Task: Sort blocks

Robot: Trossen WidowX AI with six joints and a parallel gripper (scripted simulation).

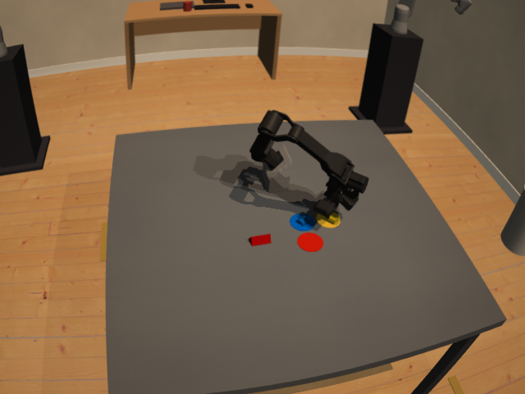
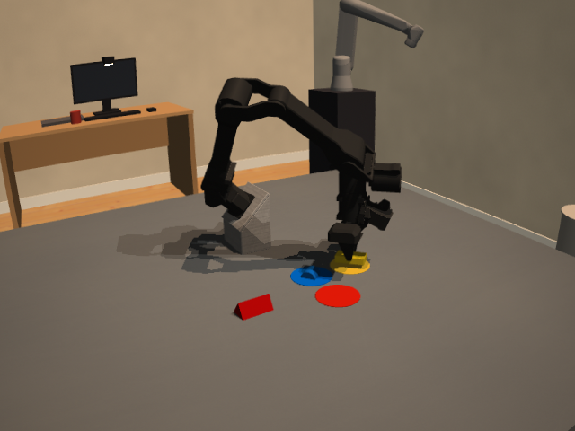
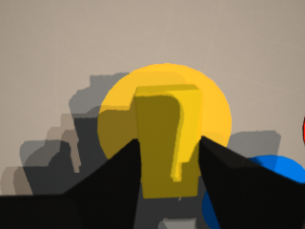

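Now: hand 50 mm above the yellow circle. From my hand the other things lie so: yellow block (40 mm below); blue block (100 mm to the right, 50 mm below, 10 mm behind); blue circle (100 mm to the right, 50 mm below, 10 mm behind).
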